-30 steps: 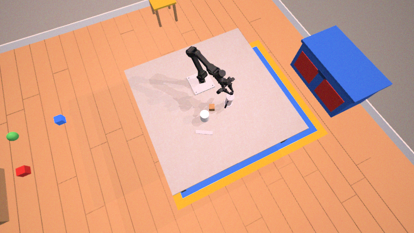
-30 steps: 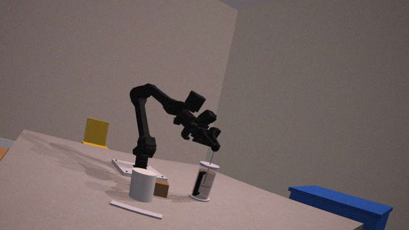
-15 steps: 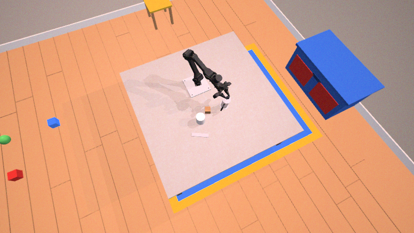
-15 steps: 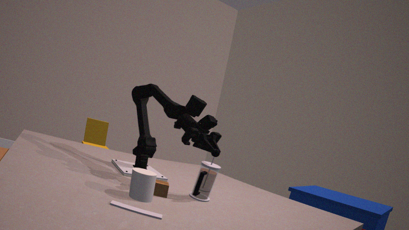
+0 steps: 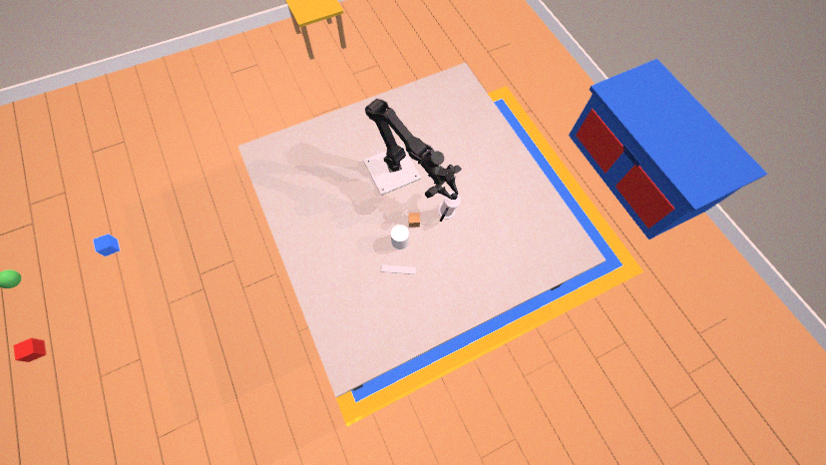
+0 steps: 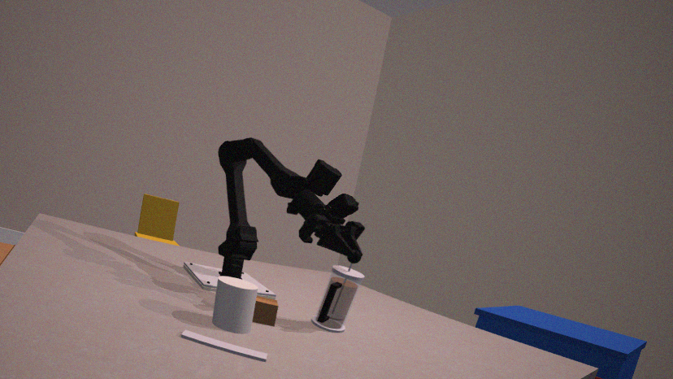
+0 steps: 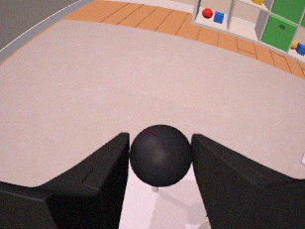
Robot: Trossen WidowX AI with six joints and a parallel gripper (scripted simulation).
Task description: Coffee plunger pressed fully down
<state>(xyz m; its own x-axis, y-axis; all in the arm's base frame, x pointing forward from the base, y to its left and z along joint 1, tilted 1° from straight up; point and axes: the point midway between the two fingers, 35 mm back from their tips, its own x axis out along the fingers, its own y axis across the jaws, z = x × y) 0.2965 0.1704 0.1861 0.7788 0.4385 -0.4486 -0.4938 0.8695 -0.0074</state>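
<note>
The coffee press lies 9 cm below my gripper tip, 2 cm to the right of it and 1 cm behind it. The rest, counted from my gripper tip: white cylinder (26 cm to the right, 14 cm below, 6 cm ahead).
</note>
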